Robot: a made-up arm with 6 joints.
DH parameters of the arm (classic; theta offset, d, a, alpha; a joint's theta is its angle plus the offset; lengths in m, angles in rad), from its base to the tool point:
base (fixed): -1.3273 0 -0.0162 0
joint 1: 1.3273 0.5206 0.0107 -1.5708
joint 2: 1.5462 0 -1.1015 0
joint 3: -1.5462 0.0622 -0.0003 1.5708
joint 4: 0 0.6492 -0.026 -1.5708
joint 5: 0 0.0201 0.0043 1.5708
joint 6: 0 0.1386 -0.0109 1.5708
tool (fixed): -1.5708 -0.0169 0 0
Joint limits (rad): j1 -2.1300..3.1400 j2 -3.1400..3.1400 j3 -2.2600..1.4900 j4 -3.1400..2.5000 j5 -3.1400..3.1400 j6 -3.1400..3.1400
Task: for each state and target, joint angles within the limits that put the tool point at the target. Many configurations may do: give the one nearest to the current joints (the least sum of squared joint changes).
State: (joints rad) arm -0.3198 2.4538 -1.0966 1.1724 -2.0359 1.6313
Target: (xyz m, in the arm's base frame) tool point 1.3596 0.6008 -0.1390
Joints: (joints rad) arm 0.4619 2.2646 -0.6338 1.2319 -1.8169 1.6583
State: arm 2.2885 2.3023 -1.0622 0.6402 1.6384 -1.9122
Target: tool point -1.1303 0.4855 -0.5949
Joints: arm 2.6247 2.5879 -0.8264 0.6277 1.5779 -1.9105
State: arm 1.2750 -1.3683 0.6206 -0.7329 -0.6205 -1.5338
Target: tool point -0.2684 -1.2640 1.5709
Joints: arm 1.4778 -1.2551 0.9737 -0.7637 -0.5906 -1.5321
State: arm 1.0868 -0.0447 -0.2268 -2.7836 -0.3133 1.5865
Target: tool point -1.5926 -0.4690 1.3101
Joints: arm 0.3463 -0.9367 -0.5220 -2.7422 -0.2719 1.5988
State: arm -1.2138 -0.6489 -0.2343 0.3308 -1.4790 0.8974
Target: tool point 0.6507 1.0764 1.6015
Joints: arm -2.0848 -0.5844 -0.4534 0.2183 -1.6007 0.8858
